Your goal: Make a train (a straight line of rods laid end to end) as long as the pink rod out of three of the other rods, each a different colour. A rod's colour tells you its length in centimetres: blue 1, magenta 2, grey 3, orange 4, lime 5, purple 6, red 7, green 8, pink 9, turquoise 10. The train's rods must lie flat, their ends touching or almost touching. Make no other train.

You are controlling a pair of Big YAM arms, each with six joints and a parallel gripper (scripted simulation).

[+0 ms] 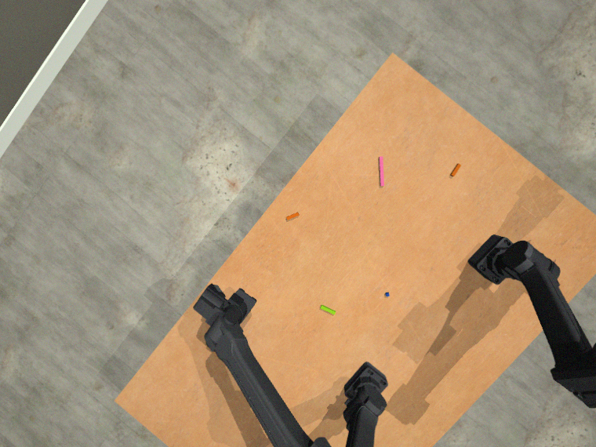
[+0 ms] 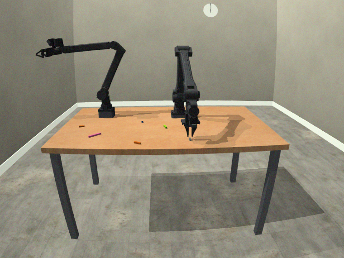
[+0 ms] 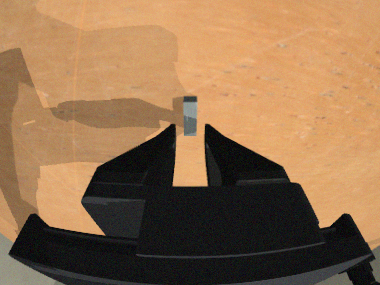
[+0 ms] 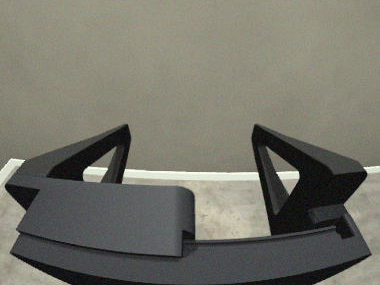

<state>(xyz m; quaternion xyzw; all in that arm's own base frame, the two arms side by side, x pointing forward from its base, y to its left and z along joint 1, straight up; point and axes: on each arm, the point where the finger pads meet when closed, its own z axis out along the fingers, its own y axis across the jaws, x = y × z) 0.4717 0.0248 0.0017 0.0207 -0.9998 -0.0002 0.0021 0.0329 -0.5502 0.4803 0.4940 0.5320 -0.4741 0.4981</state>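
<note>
The grey rod lies 1 cm ahead of my left hand and 2 cm below it. Round my left hand: pink rod 4 cm behind, 59 cm to the right, 2 cm below; then lime rod 22 cm behind, 15 cm to the right, 2 cm below; then blue rod 32 cm behind, 32 cm to the right, 2 cm below.
</note>
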